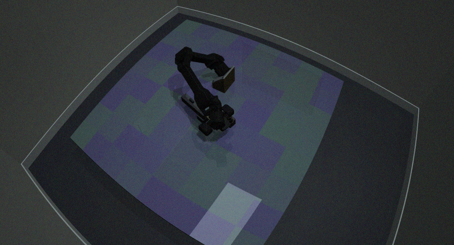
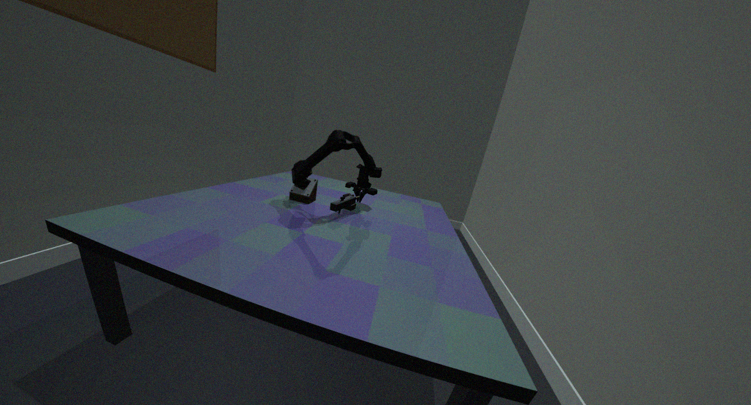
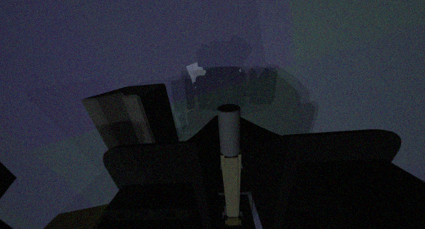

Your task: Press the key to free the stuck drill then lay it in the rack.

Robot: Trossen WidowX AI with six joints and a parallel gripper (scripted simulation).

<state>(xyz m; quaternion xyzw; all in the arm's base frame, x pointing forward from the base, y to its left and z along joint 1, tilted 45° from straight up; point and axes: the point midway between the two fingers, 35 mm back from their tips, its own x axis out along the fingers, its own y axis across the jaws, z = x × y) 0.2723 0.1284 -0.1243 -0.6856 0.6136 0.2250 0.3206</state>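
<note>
Now: gripper tip 40 mm to the left of the drill and 30 mm below it. From my gripper tip the other things lie so: dark key (20 mm behind, 190 mm to the right, 40 mm above); then grey holder block (10 mm behind, 170 mm to the right, 20 mm above).
</note>
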